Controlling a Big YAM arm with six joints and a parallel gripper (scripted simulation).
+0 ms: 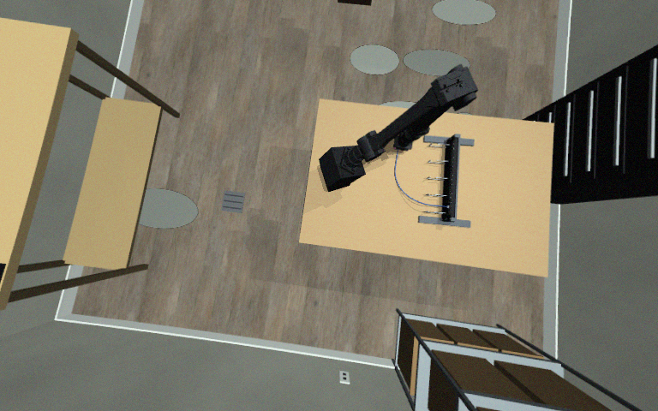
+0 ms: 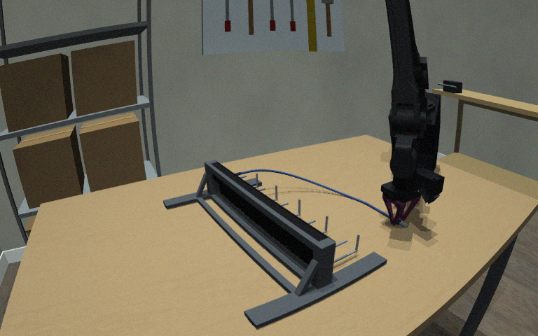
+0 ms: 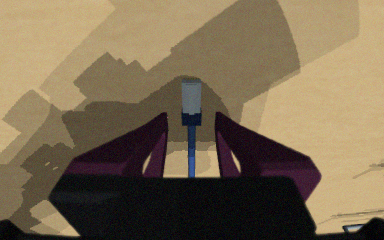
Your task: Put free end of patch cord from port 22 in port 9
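Now: hand 2 cm to the right of the grey plug.
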